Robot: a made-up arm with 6 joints. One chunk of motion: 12 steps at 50 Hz.
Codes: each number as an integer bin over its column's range. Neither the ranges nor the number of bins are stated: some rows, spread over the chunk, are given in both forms.
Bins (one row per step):
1: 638 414 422 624 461 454
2: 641 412 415 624 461 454
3: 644 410 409 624 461 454
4: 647 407 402 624 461 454
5: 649 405 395 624 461 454
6: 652 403 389 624 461 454
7: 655 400 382 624 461 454
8: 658 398 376 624 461 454
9: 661 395 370 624 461 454
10: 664 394 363 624 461 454
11: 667 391 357 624 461 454
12: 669 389 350 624 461 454
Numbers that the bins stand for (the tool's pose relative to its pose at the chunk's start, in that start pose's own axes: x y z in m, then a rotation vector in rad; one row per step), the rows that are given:
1: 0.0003 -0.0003 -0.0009 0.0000 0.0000 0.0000
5: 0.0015 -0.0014 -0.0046 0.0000 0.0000 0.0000
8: 0.0025 -0.0022 -0.0073 0.0000 0.0000 0.0000
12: 0.0037 -0.0033 -0.0110 0.0000 0.0000 0.0000
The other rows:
2: 0.0006 -0.0005 -0.0018 0.0000 0.0000 0.0000
3: 0.0009 -0.0008 -0.0027 0.0000 0.0000 0.0000
4: 0.0012 -0.0011 -0.0037 0.0000 0.0000 0.0000
6: 0.0018 -0.0016 -0.0055 0.0000 0.0000 0.0000
7: 0.0021 -0.0020 -0.0065 0.0000 0.0000 0.0000
9: 0.0028 -0.0026 -0.0081 0.0000 0.0000 0.0000
10: 0.0031 -0.0027 -0.0091 0.0000 0.0000 0.0000
11: 0.0034 -0.0030 -0.0100 0.0000 0.0000 0.0000

